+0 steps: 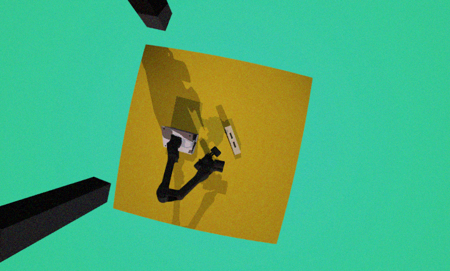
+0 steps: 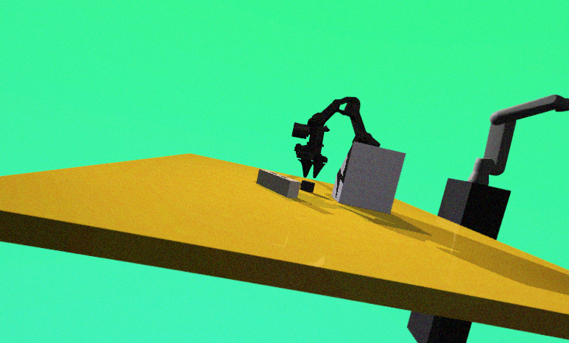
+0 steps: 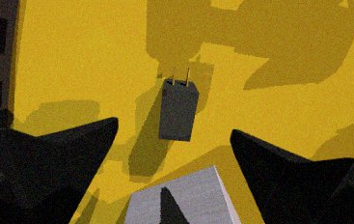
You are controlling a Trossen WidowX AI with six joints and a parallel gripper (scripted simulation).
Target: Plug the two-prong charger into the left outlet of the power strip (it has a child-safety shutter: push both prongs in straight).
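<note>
Now: gripper tip 40 mm above the black two-prong charger, 10 mm to the left of it and 10 mm short of it.
</note>
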